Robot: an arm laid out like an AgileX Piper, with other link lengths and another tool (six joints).
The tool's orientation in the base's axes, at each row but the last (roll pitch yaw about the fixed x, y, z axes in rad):
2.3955 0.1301 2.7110
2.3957 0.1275 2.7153
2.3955 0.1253 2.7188
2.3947 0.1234 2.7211
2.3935 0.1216 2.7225
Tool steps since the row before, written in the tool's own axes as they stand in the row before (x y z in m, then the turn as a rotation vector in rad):
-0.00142 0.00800 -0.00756 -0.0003 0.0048 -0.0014
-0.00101 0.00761 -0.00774 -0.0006 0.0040 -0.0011
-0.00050 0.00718 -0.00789 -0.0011 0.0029 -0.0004
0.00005 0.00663 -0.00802 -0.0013 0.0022 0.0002
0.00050 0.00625 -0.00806 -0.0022 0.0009 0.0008
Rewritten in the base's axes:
0.00030 0.00068 0.01107 0.0008 0.0024 0.0043
-0.00020 0.00046 0.01089 0.0010 0.0019 0.0036
-0.00080 0.00027 0.01065 0.0015 0.0014 0.0024
-0.00145 0.00001 0.01030 0.0017 0.0011 0.0015
-0.00195 -0.00012 0.01002 0.0025 0.0002 0.0003

